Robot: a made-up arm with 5 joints.
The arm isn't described. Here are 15 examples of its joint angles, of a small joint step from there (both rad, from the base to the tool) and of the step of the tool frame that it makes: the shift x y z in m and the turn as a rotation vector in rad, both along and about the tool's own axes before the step.
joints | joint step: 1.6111 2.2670 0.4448 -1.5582 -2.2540 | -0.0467 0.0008 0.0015 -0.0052 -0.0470
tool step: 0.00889 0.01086 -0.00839 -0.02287 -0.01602 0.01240
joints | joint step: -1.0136 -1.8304 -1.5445 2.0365 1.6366 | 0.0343 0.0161 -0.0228 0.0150 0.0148
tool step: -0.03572 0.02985 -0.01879 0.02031 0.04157 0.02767
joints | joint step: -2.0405 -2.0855 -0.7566 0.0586 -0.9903 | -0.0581 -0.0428 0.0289 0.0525 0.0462
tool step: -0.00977 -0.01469 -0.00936 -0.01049 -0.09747 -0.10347
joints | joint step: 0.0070 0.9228 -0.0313 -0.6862 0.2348 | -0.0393 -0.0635 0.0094 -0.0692 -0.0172
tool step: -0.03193 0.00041 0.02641 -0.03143 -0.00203 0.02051
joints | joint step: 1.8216 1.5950 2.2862 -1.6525 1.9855 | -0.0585 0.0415 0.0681 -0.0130 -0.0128
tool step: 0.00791 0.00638 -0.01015 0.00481 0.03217 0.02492
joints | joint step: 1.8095 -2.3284 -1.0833 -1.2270 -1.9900 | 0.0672 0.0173 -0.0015 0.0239 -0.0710
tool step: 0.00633 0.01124 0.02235 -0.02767 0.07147 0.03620
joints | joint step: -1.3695 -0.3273 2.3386 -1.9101 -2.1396 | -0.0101 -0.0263 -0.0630 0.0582 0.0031
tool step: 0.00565 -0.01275 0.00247 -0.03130 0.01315 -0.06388
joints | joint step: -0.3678 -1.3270 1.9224 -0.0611 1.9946 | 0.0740 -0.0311 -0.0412 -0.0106 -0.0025
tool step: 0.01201 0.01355 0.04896 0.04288 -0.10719 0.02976
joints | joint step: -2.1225 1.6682 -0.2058 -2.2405 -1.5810 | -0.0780 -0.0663 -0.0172 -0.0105 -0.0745
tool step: 0.03374 0.01850 -0.04597 -0.05665 -0.07160 0.01211
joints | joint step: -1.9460 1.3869 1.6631 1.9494 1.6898 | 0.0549 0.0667 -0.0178 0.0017 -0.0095
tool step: 0.06148 0.02000 0.02631 0.02386 -0.07235 -0.00005
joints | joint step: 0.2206 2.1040 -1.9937 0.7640 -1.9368 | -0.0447 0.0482 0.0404 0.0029 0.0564
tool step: 0.03475 -0.03543 -0.01174 -0.01292 -0.03669 -0.01944
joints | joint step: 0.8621 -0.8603 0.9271 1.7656 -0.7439 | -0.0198 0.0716 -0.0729 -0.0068 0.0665
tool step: -0.03991 -0.00196 -0.00392 0.01390 0.07020 -0.00022
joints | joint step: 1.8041 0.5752 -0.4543 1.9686 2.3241 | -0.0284 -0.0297 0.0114 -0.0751 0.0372
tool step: -0.01153 -0.00607 -0.00607 -0.03382 -0.01961 -0.03684
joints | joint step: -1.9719 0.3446 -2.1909 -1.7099 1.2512 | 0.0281 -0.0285 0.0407 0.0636 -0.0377
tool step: 0.01481 0.05331 0.00519 0.02515 -0.00553 0.08813
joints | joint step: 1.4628 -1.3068 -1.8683 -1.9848 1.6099 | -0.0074 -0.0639 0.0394 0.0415 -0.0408
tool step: 0.00887 0.05442 -0.01660 0.02486 0.03983 0.10756
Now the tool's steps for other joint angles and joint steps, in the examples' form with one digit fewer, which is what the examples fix.
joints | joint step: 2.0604 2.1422 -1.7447 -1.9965 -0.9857 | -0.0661 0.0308 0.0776 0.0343 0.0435
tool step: 0.0060 -0.0099 0.0217 -0.0254 0.0328 -0.0369
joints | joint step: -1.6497 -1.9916 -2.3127 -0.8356 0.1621 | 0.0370 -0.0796 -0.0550 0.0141 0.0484
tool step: -0.0361 -0.0603 -0.0181 -0.0143 0.0273 -0.1597
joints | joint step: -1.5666 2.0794 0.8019 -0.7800 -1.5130 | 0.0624 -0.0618 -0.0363 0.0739 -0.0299
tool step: 0.0229 -0.0299 0.0242 -0.0986 0.0250 0.0899
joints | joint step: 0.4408 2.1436 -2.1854 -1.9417 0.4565 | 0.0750 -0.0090 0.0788 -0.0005 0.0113
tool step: 0.0575 0.0234 0.0089 -0.0088 -0.0362 0.1317
